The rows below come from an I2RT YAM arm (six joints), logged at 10 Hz.
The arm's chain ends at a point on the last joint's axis. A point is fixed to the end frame.
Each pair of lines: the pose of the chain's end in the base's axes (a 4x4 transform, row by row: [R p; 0 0 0 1], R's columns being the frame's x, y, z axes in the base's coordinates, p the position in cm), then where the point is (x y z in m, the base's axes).
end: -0.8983 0.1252 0.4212 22.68; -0.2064 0.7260 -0.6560 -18.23; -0.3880 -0.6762 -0.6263 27.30; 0 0 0 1
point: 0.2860 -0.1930 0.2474
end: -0.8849 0.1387 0.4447 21.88; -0.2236 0.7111 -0.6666 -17.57; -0.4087 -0.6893 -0.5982 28.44; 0 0 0 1
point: 0.2788 -0.1864 0.2607
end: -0.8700 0.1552 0.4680 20.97; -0.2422 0.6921 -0.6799 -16.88; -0.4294 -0.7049 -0.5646 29.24; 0 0 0 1
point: 0.2705 -0.1797 0.2709
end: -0.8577 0.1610 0.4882 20.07; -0.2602 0.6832 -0.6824 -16.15; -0.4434 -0.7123 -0.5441 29.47; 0 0 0 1
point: 0.2620 -0.1720 0.2747
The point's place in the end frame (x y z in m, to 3 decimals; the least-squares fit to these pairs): -0.041 0.017 0.048
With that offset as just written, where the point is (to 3 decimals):
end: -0.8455 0.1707 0.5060 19.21; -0.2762 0.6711 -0.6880 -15.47; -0.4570 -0.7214 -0.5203 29.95; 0 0 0 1
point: 0.254 -0.165 0.281
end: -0.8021 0.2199 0.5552 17.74; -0.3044 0.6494 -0.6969 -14.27; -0.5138 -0.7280 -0.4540 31.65; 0 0 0 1
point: 0.241 -0.153 0.303
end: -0.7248 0.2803 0.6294 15.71; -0.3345 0.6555 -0.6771 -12.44; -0.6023 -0.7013 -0.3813 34.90; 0 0 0 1
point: 0.222 -0.132 0.343
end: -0.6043 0.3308 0.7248 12.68; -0.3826 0.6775 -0.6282 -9.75; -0.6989 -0.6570 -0.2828 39.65; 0 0 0 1
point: 0.192 -0.100 0.400
